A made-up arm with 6 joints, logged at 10 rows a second.
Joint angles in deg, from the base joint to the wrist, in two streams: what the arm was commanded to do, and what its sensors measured. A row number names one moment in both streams.
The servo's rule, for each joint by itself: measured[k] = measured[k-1] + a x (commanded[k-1-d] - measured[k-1]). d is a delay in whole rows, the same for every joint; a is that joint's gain. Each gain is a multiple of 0.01, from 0.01 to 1. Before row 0 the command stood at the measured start. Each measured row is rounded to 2 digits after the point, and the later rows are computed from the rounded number. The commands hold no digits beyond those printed.
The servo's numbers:
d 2
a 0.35 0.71 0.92 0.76 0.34 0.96
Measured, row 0: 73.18 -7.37 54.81 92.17 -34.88 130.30
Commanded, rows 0 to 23: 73.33 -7.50 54.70 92.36 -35.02 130.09; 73.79 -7.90 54.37 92.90 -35.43 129.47; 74.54 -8.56 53.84 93.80 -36.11 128.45; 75.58 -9.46 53.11 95.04 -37.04 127.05; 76.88 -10.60 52.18 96.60 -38.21 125.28; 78.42 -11.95 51.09 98.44 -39.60 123.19; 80.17 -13.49 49.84 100.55 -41.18 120.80; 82.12 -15.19 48.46 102.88 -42.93 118.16; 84.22 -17.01 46.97 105.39 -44.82 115.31; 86.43 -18.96 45.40 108.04 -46.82 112.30; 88.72 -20.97 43.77 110.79 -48.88 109.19; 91.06 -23.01 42.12 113.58 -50.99 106.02; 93.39 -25.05 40.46 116.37 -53.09 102.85; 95.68 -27.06 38.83 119.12 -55.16 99.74; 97.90 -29.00 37.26 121.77 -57.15 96.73; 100.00 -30.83 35.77 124.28 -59.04 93.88; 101.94 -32.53 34.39 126.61 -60.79 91.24; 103.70 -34.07 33.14 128.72 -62.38 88.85; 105.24 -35.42 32.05 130.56 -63.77 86.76; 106.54 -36.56 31.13 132.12 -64.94 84.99; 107.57 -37.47 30.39 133.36 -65.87 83.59; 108.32 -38.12 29.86 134.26 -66.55 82.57; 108.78 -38.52 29.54 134.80 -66.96 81.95; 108.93 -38.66 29.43 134.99 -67.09 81.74
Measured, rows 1 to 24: 73.18 -7.37 54.81 92.17 -34.88 130.30; 73.18 -7.37 54.81 92.17 -34.88 130.30; 73.23 -7.46 54.71 92.31 -34.93 130.10; 73.43 -7.77 54.40 92.76 -35.10 129.50; 73.82 -8.33 53.88 93.55 -35.44 128.49; 74.44 -9.13 53.17 94.68 -35.98 127.11; 75.29 -10.17 52.26 96.14 -36.74 125.35; 76.39 -11.43 51.18 97.89 -37.71 123.28; 77.71 -12.89 49.95 99.91 -38.89 120.90; 79.25 -14.52 48.58 102.17 -40.26 118.27; 80.99 -16.29 47.10 104.62 -41.81 115.43; 82.89 -18.19 45.54 107.22 -43.51 112.43; 84.93 -20.16 43.91 109.93 -45.34 109.32; 87.08 -22.18 42.26 112.70 -47.26 106.15; 89.29 -24.22 40.60 115.49 -49.24 102.98; 91.53 -26.24 38.97 118.25 -51.25 99.87; 93.76 -28.20 37.40 120.93 -53.26 96.86; 95.94 -30.07 35.90 123.48 -55.23 94.00; 98.04 -31.82 34.51 125.86 -57.12 91.35; 100.02 -33.42 33.25 128.03 -58.91 88.95; 101.85 -34.84 32.15 129.95 -60.56 86.85; 103.49 -36.06 31.21 131.60 -62.05 85.06; 104.92 -37.06 30.46 132.94 -63.35 83.65; 106.11 -37.81 29.91 133.94 -64.44 82.61
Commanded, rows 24 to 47: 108.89 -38.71 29.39 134.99 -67.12 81.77; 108.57 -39.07 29.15 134.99 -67.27 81.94; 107.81 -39.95 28.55 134.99 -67.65 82.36; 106.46 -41.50 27.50 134.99 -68.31 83.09; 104.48 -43.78 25.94 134.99 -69.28 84.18; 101.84 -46.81 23.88 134.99 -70.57 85.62; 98.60 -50.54 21.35 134.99 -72.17 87.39; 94.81 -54.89 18.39 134.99 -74.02 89.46; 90.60 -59.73 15.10 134.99 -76.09 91.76; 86.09 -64.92 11.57 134.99 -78.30 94.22; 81.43 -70.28 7.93 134.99 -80.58 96.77; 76.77 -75.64 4.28 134.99 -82.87 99.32; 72.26 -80.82 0.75 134.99 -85.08 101.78; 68.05 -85.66 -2.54 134.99 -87.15 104.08; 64.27 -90.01 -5.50 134.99 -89.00 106.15; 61.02 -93.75 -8.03 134.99 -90.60 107.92; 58.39 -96.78 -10.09 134.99 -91.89 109.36; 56.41 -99.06 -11.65 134.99 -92.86 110.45; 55.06 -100.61 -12.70 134.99 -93.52 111.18; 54.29 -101.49 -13.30 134.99 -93.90 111.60; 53.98 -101.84 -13.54 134.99 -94.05 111.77; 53.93 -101.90 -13.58 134.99 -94.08 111.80; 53.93 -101.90 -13.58 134.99 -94.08 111.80; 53.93 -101.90 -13.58 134.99 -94.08 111.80
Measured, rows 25 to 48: 107.04 -38.31 29.57 134.59 -65.30 81.98; 107.70 -38.56 29.44 134.89 -65.91 81.75; 108.12 -38.67 29.39 134.97 -66.32 81.77; 108.28 -38.95 29.17 134.99 -66.64 81.93; 108.12 -39.66 28.60 134.99 -66.98 82.34; 107.54 -40.97 27.59 134.99 -67.43 83.06; 106.47 -42.97 26.07 134.99 -68.06 84.14; 104.85 -45.70 24.06 134.99 -68.91 85.56; 102.66 -49.14 21.57 134.99 -70.02 87.32; 99.91 -53.22 18.64 134.99 -71.38 89.37; 96.65 -57.84 15.38 134.99 -72.98 91.66; 92.95 -62.87 11.87 134.99 -74.79 94.12; 88.92 -68.13 8.25 134.99 -76.76 96.66; 84.67 -73.46 4.60 134.99 -78.84 99.21; 80.33 -78.69 1.06 134.99 -80.96 101.68; 76.03 -83.64 -2.25 134.99 -83.06 103.98; 71.91 -88.16 -5.24 134.99 -85.08 106.06; 68.10 -92.13 -7.81 134.99 -86.96 107.85; 64.70 -95.43 -9.91 134.99 -88.64 109.30; 61.80 -98.01 -11.51 134.99 -90.07 110.40; 59.44 -99.86 -12.60 134.99 -91.24 111.15; 57.64 -101.02 -13.24 134.99 -92.14 111.58; 56.36 -101.60 -13.52 134.99 -92.79 111.76; 55.51 -101.81 -13.58 134.99 -93.23 111.80
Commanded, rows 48 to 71: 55.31 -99.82 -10.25 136.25 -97.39 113.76; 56.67 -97.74 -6.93 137.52 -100.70 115.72; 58.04 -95.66 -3.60 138.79 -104.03 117.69; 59.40 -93.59 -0.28 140.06 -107.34 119.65; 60.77 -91.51 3.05 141.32 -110.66 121.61; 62.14 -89.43 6.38 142.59 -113.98 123.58; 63.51 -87.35 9.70 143.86 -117.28 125.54; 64.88 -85.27 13.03 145.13 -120.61 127.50; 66.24 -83.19 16.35 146.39 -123.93 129.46; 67.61 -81.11 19.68 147.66 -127.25 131.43; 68.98 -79.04 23.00 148.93 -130.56 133.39; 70.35 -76.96 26.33 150.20 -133.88 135.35; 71.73 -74.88 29.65 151.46 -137.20 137.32; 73.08 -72.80 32.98 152.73 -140.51 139.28; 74.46 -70.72 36.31 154.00 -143.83 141.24; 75.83 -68.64 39.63 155.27 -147.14 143.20; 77.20 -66.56 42.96 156.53 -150.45 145.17; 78.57 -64.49 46.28 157.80 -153.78 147.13; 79.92 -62.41 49.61 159.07 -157.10 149.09; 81.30 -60.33 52.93 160.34 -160.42 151.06; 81.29 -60.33 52.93 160.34 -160.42 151.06; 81.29 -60.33 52.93 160.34 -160.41 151.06; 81.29 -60.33 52.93 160.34 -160.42 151.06; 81.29 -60.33 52.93 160.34 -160.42 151.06
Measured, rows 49 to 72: 54.96 -101.87 -13.58 134.99 -93.52 111.80; 54.60 -101.89 -13.58 134.99 -93.71 111.80; 54.85 -100.42 -10.52 135.95 -94.96 113.68; 55.49 -98.52 -7.22 137.14 -96.91 115.64; 56.38 -96.49 -3.89 138.39 -99.33 117.61; 57.44 -94.43 -0.57 139.66 -102.05 119.57; 58.61 -92.36 2.76 140.92 -104.98 121.53; 59.85 -90.28 6.09 142.19 -108.04 123.50; 61.13 -88.20 9.41 143.46 -111.18 125.46; 62.44 -86.12 12.74 144.73 -114.39 127.42; 63.77 -84.04 16.06 145.99 -117.63 129.38; 65.11 -81.96 19.39 147.26 -120.90 131.35; 66.46 -79.89 22.71 148.53 -124.18 133.31; 67.82 -77.81 26.04 149.80 -127.48 135.27; 69.19 -75.73 29.36 151.06 -130.78 137.24; 70.55 -73.65 32.69 152.33 -134.09 139.20; 71.92 -71.57 36.02 153.60 -137.40 141.16; 73.29 -69.49 39.34 154.87 -140.71 143.12; 74.66 -67.41 42.67 156.13 -144.02 145.09; 76.03 -65.34 45.99 157.40 -147.34 147.05; 77.39 -63.26 49.32 158.67 -150.66 149.01; 78.76 -61.18 52.64 159.94 -153.98 150.98; 79.65 -60.58 52.91 160.24 -156.17 151.06; 80.22 -60.40 52.93 160.32 -157.61 151.06
